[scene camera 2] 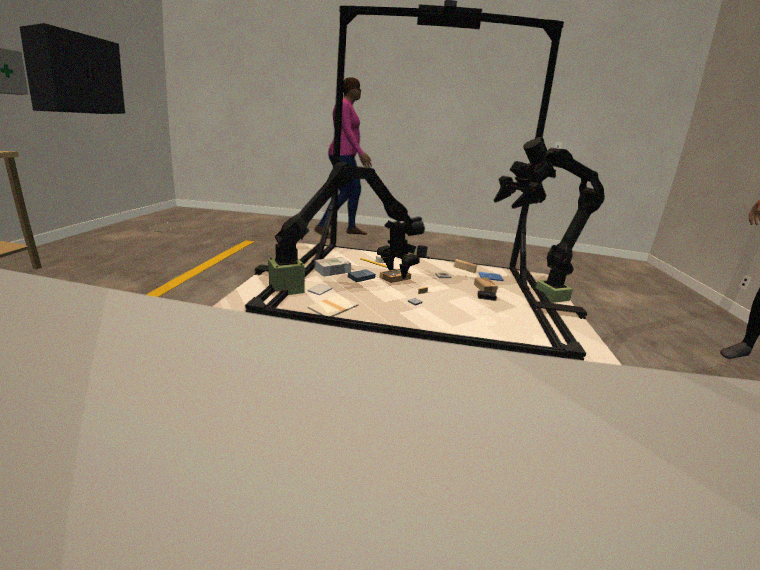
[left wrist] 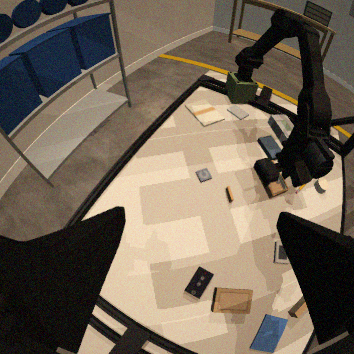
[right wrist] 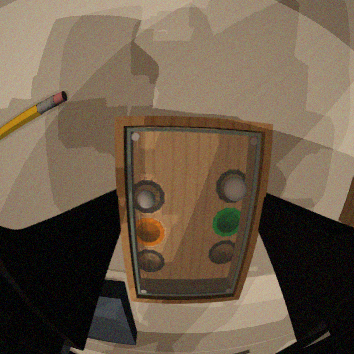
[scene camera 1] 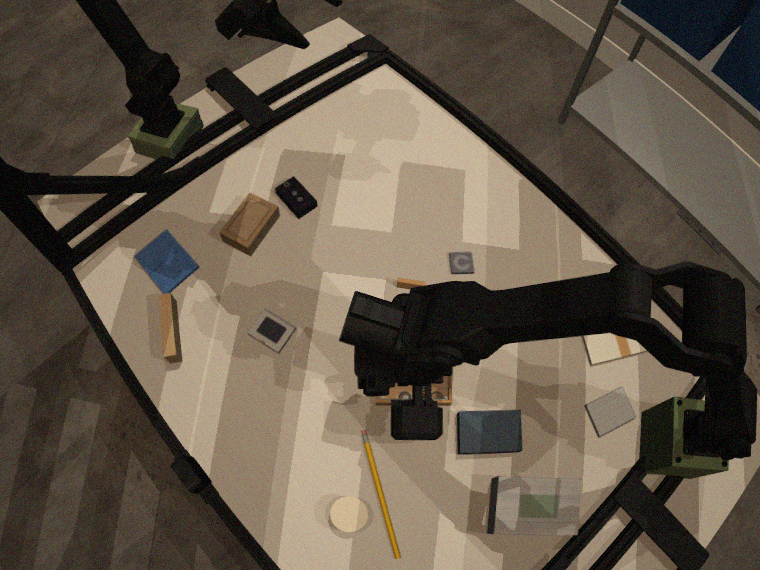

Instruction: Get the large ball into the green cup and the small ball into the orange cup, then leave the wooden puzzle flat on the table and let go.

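Where they show: left gripper, fingertip midpoint: [scene camera 2: 502, 204] [left wrist: 205, 218] [scene camera 1: 324, 24]; right gripper, fingertip midpoint: [scene camera 2: 397, 275] [left wrist: 272, 182] [right wrist: 190, 198]; left arm's base, link origin: [scene camera 2: 555, 284] [scene camera 1: 162, 121]; right arm's base, link origin: [scene camera 2: 285, 261] [left wrist: 242, 77] [scene camera 1: 701, 433].
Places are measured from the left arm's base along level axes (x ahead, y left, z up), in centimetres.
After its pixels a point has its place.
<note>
The wooden puzzle [scene camera 1: 447, 393] {x 62.1, y -26.7, z -2.7 cm} [scene camera 2: 386, 276] {x 61.8, y -23.9, z -2.8 cm} [left wrist: 278, 191] {x 52.4, y -27.4, z -3.0 cm} [right wrist: 195, 121] {x 52.4, y -28.1, z -2.8 cm} is a clear-topped box low over the table; whether it touches is unclear. My right gripper [scene camera 2: 398, 273] {x 55.9, y -26.7, z -4.0 cm} [right wrist: 190, 198] {x 55.9, y -26.7, z -4.0 cm} is shut on its two sides. In the right wrist view, the large ball [right wrist: 235, 188] {x 54.5, y -25.0, z -3.4 cm} is at the upper right dark-rimmed cup, just above the green cup [right wrist: 227, 222] {x 56.1, y -24.9, z -2.8 cm}. The small ball [right wrist: 146, 199] {x 56.7, y -28.9, z -3.8 cm} is at the upper left dark-rimmed cup, just above the orange cup [right wrist: 150, 231] {x 57.8, y -28.2, z -2.9 cm}. Both coloured cups look empty. My left gripper [scene camera 2: 506, 203] {x 33.7, y -0.1, z 30.0 cm} [left wrist: 205, 218] {x 33.7, y -0.1, z 30.0 cm} is open and empty, high above the table.
A dark blue box [scene camera 1: 489, 431] {x 69.6, y -29.8, z -3.4 cm} lies right of the puzzle in scene camera 1. A pencil [scene camera 1: 381, 496] {x 58.7, y -43.3, z -4.4 cm} [right wrist: 22, 120] {x 55.2, y -37.9, z -4.5 cm} and a round pale disc [scene camera 1: 348, 514] {x 55.5, y -47.3, z -2.5 cm} lie below it. A small wooden piece [scene camera 1: 410, 282] {x 51.7, y -12.5, z -3.1 cm} [left wrist: 229, 194] {x 51.2, y -12.1, z -3.2 cm} and a grey tile [scene camera 1: 461, 262] {x 57.9, y -5.6, z -4.6 cm} lie above it.
</note>
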